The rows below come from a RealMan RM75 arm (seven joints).
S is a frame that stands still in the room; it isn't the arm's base.
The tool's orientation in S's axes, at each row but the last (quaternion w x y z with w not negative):
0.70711 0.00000 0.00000 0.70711
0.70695 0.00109 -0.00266 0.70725
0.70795 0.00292 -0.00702 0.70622
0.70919 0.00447 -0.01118 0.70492
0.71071 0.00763 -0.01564 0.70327
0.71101 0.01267 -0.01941 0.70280
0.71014 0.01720 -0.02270 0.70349
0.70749 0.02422 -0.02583 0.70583
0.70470 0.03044 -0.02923 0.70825
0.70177 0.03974 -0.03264 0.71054
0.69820 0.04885 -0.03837 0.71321
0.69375 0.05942 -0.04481 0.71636
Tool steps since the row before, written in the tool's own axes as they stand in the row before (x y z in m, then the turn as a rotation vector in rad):
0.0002 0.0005 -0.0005 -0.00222 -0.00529 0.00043
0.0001 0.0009 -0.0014 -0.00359 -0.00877 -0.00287
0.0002 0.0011 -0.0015 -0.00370 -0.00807 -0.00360
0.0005 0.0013 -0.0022 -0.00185 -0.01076 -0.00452
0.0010 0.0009 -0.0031 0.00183 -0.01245 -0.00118
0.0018 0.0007 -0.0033 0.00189 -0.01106 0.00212
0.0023 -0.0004 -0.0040 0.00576 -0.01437 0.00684
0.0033 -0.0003 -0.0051 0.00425 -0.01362 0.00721
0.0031 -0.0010 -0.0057 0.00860 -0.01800 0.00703
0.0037 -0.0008 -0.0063 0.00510 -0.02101 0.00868
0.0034 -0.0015 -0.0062 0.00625 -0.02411 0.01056
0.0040 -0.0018 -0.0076 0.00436 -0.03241 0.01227
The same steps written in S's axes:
-0.0005 0.0002 -0.0005 0.00529 -0.00222 0.00043
-0.0009 0.0001 -0.0014 0.00878 -0.00357 -0.00287
-0.0011 0.0002 -0.0015 0.00808 -0.00367 -0.00360
-0.0013 0.0006 -0.0022 0.01079 -0.00182 -0.00446
-0.0009 0.0011 -0.0031 0.01248 0.00173 -0.00098
-0.0006 0.0020 -0.0032 0.01106 0.00166 0.00231
0.0005 0.0025 -0.0039 0.01437 0.00523 0.00726
0.0003 0.0037 -0.0049 0.01361 0.00370 0.00752
0.0010 0.0036 -0.0054 0.01797 0.00807 0.00770
0.0007 0.0043 -0.0059 0.02104 0.00446 0.00896
0.0013 0.0042 -0.0058 0.02415 0.00544 0.01092
0.0015 0.0051 -0.0070 0.03254 0.00359 0.01219

